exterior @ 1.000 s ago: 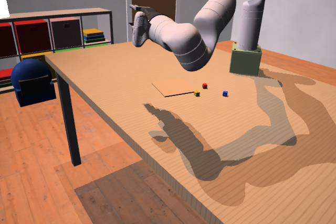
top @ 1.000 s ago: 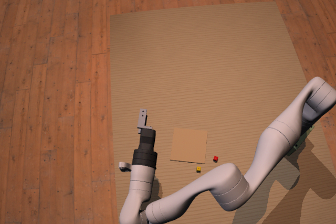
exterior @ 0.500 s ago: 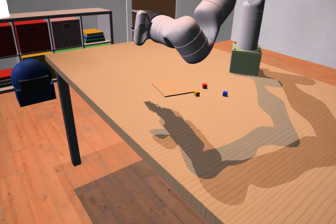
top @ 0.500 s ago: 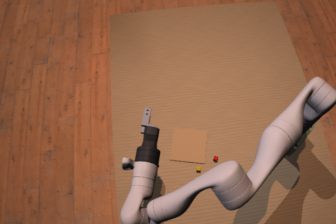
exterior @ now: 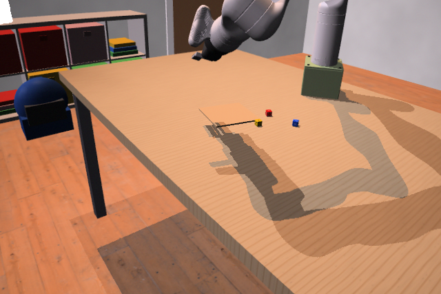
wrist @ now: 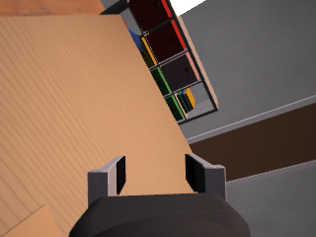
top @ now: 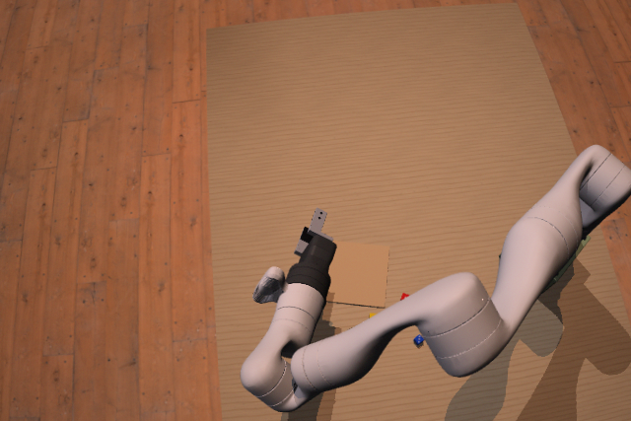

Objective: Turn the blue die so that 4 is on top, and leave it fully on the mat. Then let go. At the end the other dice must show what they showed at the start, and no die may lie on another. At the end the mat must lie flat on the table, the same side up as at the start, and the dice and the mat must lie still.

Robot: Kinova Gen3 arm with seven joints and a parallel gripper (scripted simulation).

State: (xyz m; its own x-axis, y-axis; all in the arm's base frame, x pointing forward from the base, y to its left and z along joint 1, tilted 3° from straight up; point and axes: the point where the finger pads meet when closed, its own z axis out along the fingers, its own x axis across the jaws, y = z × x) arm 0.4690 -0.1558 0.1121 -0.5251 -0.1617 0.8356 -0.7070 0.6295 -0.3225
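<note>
My hand is 8 cm past the yellow die, 16 cm to the right of it and 20 cm above it. The rest, counted from my hand: blue die: 15 cm behind, 24 cm to the left, 20 cm below; then tan mat: 7 cm behind, 5 cm to the left, 20 cm below; then red die: 16 cm behind, 14 cm to the left, 20 cm below.
</note>
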